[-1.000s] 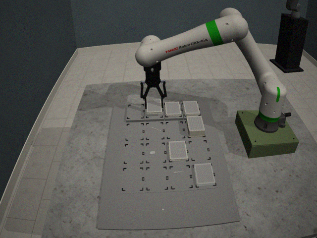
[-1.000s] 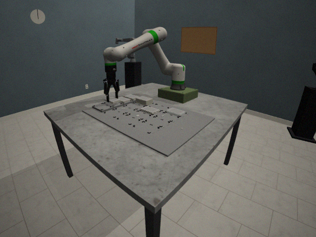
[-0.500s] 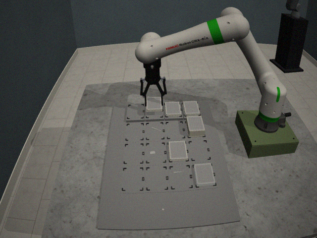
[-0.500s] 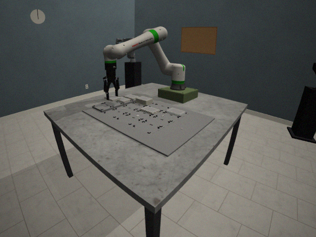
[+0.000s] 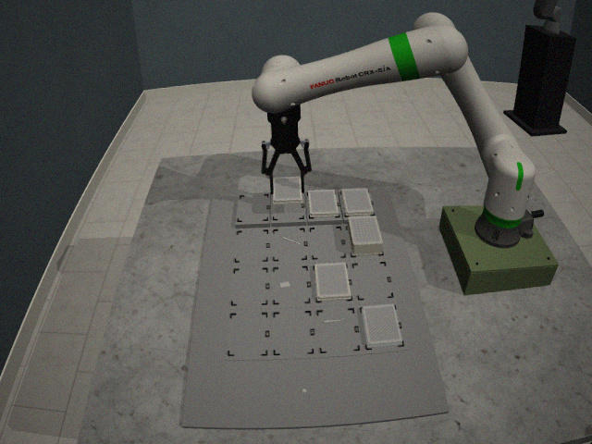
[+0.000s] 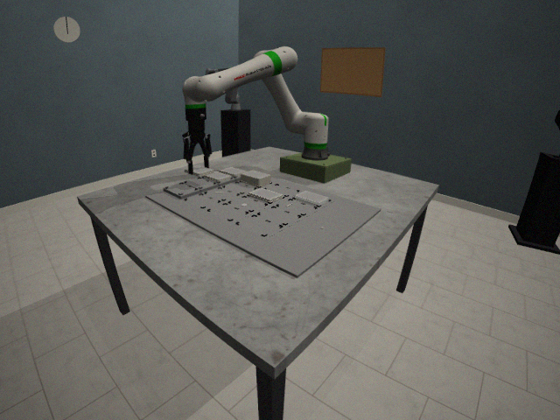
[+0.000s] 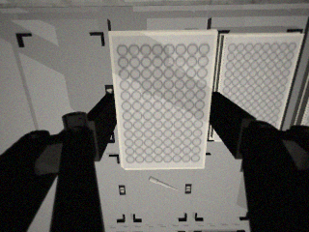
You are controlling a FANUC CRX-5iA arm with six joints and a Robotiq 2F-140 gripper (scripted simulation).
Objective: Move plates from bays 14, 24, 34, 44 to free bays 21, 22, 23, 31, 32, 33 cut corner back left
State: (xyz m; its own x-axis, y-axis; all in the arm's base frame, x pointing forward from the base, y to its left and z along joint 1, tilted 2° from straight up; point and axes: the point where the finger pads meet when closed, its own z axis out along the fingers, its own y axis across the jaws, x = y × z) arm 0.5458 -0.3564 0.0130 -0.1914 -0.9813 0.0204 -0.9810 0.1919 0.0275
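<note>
Right now the sealed deep-well block is 18 cm behind my hand, 20 cm to the left of it and 8 cm below it. The rest, counted from my hand: white pointed piece 1 cm behind, 47 cm to the left, 9 cm below.
</note>
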